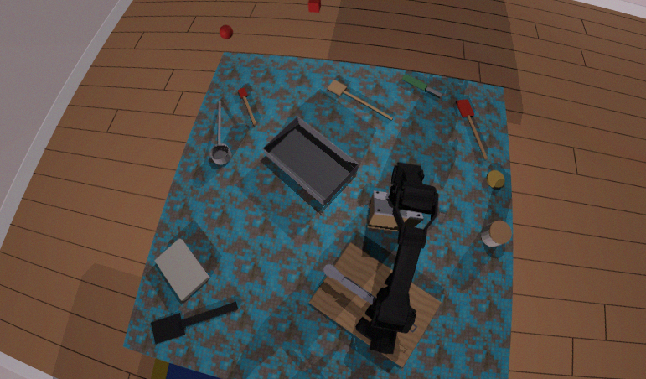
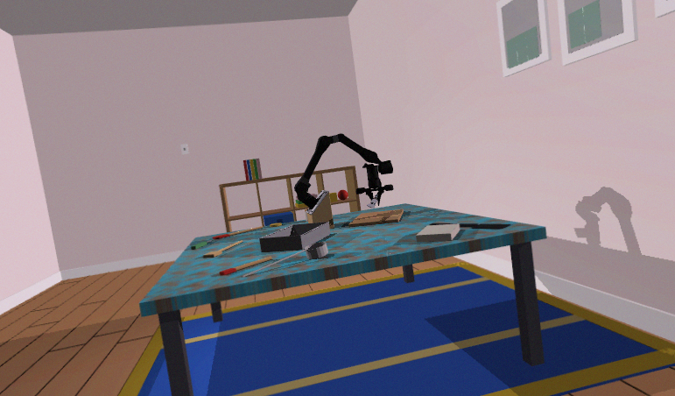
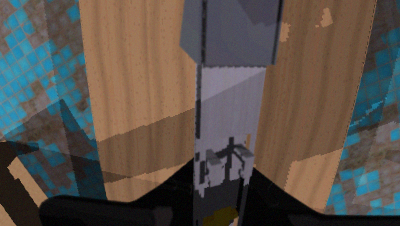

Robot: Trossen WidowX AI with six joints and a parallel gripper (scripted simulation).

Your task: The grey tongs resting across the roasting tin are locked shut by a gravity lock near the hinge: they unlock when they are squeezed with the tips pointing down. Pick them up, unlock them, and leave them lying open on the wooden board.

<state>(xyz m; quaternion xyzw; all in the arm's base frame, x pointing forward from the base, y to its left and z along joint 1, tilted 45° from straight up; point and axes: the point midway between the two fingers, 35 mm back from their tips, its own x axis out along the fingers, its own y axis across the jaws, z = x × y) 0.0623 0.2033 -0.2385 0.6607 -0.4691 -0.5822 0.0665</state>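
My gripper tip is now 60 mm above the wooden board. The rest, counted from my gripper tip: grey roasting tin: 500 mm to the right, 240 mm ahead, 40 mm below; black turner: 630 mm ahead, 100 mm to the left, 60 mm below; yellow lock piece: 40 mm above, 10 mm ahead.
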